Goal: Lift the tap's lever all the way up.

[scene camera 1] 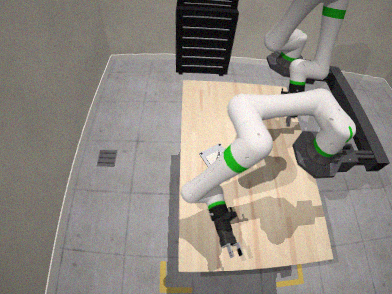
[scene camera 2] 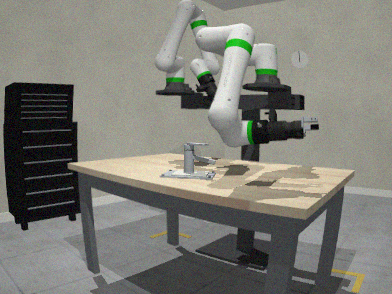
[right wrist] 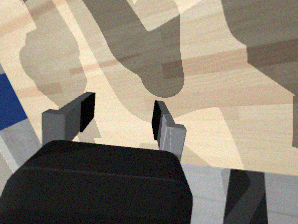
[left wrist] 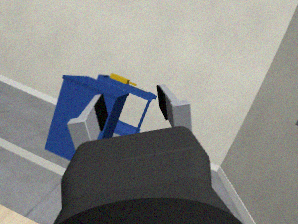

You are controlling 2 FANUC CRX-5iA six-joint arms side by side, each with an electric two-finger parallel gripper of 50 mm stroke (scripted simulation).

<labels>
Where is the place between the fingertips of my left gripper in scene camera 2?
318, 123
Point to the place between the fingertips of my left gripper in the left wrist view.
131, 100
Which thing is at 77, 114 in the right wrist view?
My right gripper.
</labels>
